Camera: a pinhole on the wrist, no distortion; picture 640 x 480 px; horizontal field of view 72.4 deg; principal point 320.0 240.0 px. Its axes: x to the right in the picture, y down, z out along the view. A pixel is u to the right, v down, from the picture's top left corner.
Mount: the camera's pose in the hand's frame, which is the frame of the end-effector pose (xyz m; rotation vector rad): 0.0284 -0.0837 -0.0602 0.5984 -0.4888 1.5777
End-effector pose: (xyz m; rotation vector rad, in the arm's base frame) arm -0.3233 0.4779 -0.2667 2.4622 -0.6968 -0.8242
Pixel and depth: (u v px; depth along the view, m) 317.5 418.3 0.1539
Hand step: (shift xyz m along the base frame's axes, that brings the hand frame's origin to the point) 0.0062 0.1413 -0.1383
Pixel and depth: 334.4 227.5 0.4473
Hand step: -0.0222 0.1522 -0.4401
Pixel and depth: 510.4 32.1 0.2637
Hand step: 0.0296 -0.0373 -0.3068
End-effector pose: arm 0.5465 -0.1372 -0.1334 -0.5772 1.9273 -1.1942
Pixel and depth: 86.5 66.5 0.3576
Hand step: -0.0632 -0.3988 0.2924
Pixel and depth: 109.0 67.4 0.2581
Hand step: -0.0566 -0.2942 0.2222
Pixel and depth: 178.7 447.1 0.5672
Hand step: 0.3110 -0.2938 0.5403
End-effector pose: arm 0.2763 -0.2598 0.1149 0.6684 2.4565 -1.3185
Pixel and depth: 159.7 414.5 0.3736
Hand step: -0.1549 -0.3538 0.2669
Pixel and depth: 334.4 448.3 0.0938
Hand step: -0.0677 -0.0845 0.0976
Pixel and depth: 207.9 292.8 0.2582
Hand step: -0.1732 -0.2193 0.1494
